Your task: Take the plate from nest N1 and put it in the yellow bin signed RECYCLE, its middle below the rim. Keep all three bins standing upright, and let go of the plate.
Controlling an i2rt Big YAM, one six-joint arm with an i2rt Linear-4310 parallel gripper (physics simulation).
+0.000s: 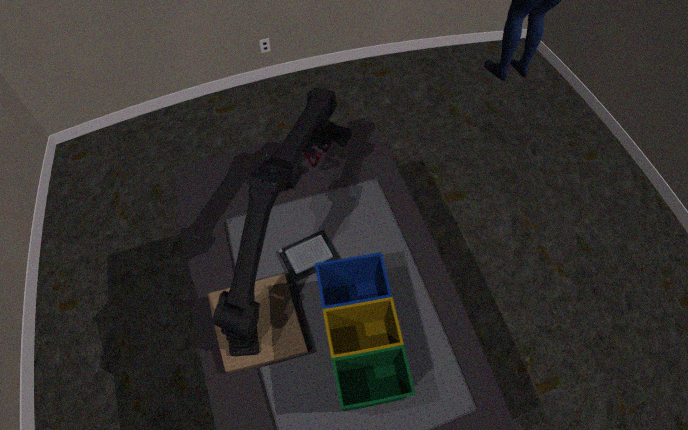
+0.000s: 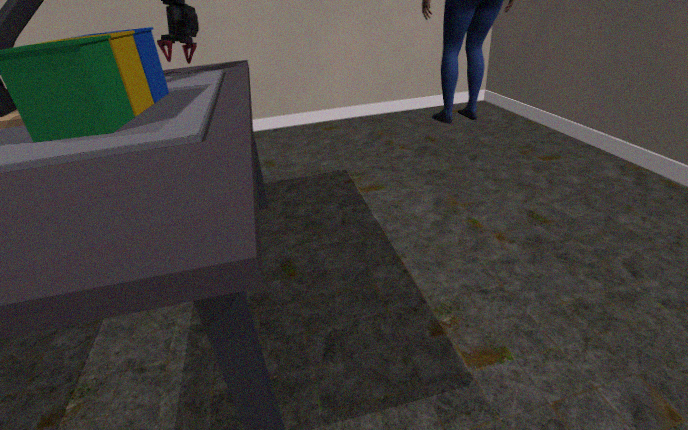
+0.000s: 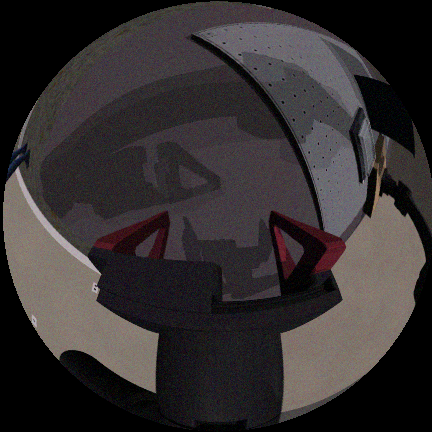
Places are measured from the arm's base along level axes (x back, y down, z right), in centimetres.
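Where they show: gripper, between the fingertips: (image 1: pixel 319 159) (image 2: pixel 179 62) (image 3: pixel 218 216); arm's base, origin of its link: (image 1: pixel 243 335) (image 2: pixel 0 111) (image 3: pixel 382 180).
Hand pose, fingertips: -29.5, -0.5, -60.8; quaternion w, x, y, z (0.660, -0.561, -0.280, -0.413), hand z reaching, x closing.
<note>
Each offset is from my fingertips to the top centre of the thing, as dx, dy, dz. Level surfaces: height alone.
A pale, ribbed plate {+7.4, +0.4, +36.3} (image 1: pixel 307 253) (image 3: pixel 366 142) lies in a dark nest beside the blue bin; no N1 label is readable. The yellow bin {-4.1, -15.0, +66.5} (image 1: pixel 362 328) (image 2: pixel 132 70) stands upright between the blue bin {-3.5, -15.0, +53.5} (image 1: pixel 352 279) (image 2: pixel 151 63) and the green bin {-4.6, -15.0, +79.5} (image 1: pixel 374 377) (image 2: pixel 71 91), both upright. The inside of the yellow bin shows no plate. The RECYCLE sign does not show. My gripper (image 1: pixel 318 153) (image 2: pixel 179 61) (image 3: pixel 218 216) is open and empty, its red fingers pointing down above the table's far part, beyond the grey board and well away from the plate.
A grey perforated board {dy +3.0} (image 1: pixel 446 387) (image 2: pixel 202 121) (image 3: pixel 340 170) lies under the bins and nest on the table {dy +4.3} (image 2: pixel 126 212). The arm's base stands on a wooden block (image 1: pixel 294 329) left of the bins. A person's legs (image 1: pixel 521 40) (image 2: pixel 469 55) show beyond the table.
</note>
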